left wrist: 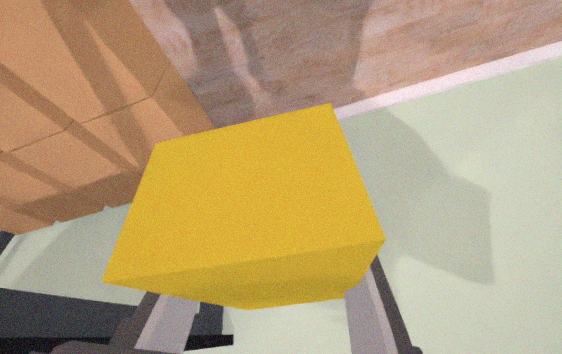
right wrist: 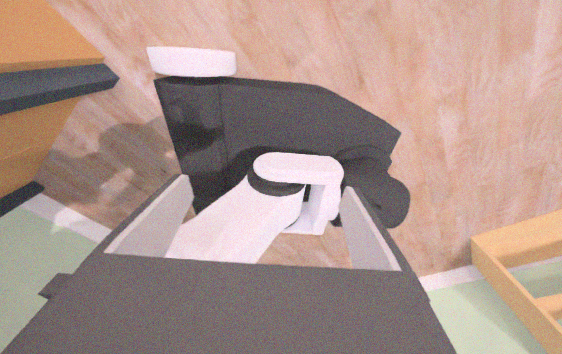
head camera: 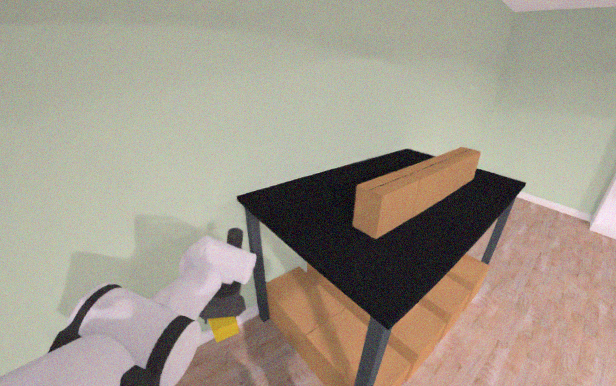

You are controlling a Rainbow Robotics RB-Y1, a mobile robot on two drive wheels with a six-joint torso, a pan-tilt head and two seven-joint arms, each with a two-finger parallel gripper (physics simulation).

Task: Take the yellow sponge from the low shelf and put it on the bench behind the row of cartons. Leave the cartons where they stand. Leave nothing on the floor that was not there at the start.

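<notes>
The yellow sponge is a block between the fingers of my left gripper, which is shut on it. In the head view they are left of the bench, lower than its black top and apart from it. The row of cartons stands upright along the bench top, with a strip of black top behind it on the wall side. My right gripper is open and empty, with its fingers wide apart. The low shelf cannot be made out in the head view.
Several large cartons stand under the bench between its legs. The green wall runs behind the bench and close to my left arm. A wooden frame and my dark base show in the right wrist view.
</notes>
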